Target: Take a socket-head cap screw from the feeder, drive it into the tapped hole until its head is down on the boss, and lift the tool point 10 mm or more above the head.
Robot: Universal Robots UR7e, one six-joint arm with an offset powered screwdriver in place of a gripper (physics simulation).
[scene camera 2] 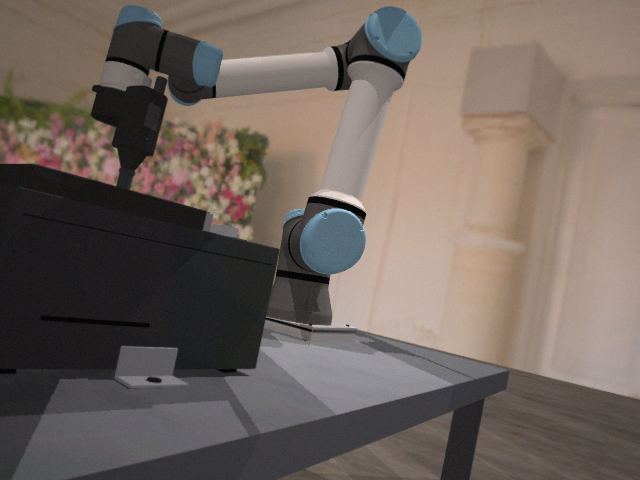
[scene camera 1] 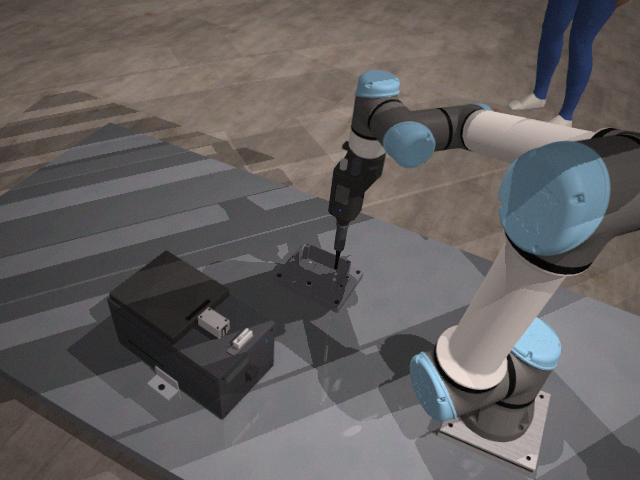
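My screwdriver (scene camera 1: 336,267) stands nearly upright over the dark grey housing (scene camera 1: 319,290), its thin black bit pointing down at the right part of the housing. The bit tip is a little above a small light spot (scene camera 1: 334,279), perhaps a screw head on its boss; it is too small to tell. No screw shows on the tip. In scene camera 2 the screwdriver's body shows behind the feeder (scene camera 1: 165,294) (scene camera 2: 155,268), which hides the bit and the housing. The feeder is a black box with a light block (scene camera 1: 213,321) and a small pale outlet piece (scene camera 1: 242,338) on top.
A small light bracket (scene camera 1: 163,387) (scene camera 2: 147,361) with a dark bolt stands at the feeder's side on the grey table (scene camera 1: 289,439) (scene camera 2: 336,382). The arm's base plate (scene camera 1: 491,446) (scene camera 2: 330,331) is at the right. A person's blue-clad legs (scene camera 1: 578,56) show beyond the table.
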